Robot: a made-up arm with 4 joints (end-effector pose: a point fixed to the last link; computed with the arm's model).
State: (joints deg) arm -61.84 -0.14 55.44 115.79
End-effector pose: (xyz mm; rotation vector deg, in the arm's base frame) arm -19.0 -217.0 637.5 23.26 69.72 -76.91
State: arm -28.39 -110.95 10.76 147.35
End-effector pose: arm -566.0 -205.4 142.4 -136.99 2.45 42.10
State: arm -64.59 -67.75 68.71 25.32
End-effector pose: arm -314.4 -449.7 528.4 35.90 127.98 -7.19
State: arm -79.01 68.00 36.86 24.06
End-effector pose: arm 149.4 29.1 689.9 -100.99 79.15 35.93
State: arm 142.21 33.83 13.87 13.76
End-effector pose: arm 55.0 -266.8 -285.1 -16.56 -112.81 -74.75
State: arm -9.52 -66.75 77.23 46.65
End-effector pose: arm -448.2 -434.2 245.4 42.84 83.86 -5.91
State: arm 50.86 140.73 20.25 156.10
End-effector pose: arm -266.7 230.8 -134.0 -26.07 -67.35 -17.88
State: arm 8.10 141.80 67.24 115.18
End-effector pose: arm -381.7 190.5 0.7 -75.87 -59.47 -48.53
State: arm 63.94 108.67 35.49 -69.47
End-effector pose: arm -413.8 322.7 -62.7 104.69 -68.02 96.74
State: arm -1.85 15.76 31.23 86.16
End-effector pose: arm -485.1 -223.1 461.9 21.44 15.02 -25.55
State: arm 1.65 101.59 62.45 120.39
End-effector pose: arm -414.9 225.1 252.1 -36.19 -34.33 -49.32
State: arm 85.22 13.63 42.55 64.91
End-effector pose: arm -383.5 -227.9 -179.3 21.18 -57.98 -23.34
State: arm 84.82 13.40 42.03 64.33
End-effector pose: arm -384.7 -231.1 -178.1 20.57 -57.74 -23.09
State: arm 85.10 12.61 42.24 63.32
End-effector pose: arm -381.5 -235.4 -180.1 20.23 -57.43 -23.03
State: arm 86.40 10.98 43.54 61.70
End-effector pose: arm -371.8 -241.4 -186.6 20.32 -56.99 -23.18
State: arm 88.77 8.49 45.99 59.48
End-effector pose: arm -354.8 -249.2 -197.0 20.79 -56.37 -23.45
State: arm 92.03 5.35 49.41 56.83
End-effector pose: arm -331.6 -258.3 -209.4 21.47 -55.55 -23.68
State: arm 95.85 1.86 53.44 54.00
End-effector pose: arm -304.1 -268.2 -221.1 22.15 -54.56 -23.70
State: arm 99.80 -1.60 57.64 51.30
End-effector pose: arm -275.6 -278.1 -230.3 22.67 -53.49 -23.46
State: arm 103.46 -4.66 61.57 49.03
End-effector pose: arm -249.3 -286.7 -236.0 23.00 -52.51 -23.04
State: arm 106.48 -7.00 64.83 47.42
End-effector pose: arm -228.2 -293.1 -238.8 23.25 -51.75 -22.62
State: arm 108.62 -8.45 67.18 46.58
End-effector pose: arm -213.9 -296.4 -239.8 23.55 -51.29 -22.36
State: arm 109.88 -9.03 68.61 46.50
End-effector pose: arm -206.5 -296.6 -240.1 24.06 -51.12 -22.30
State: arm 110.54 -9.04 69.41 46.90
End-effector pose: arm -203.7 -294.7 -240.2 24.70 -51.15 -22.40
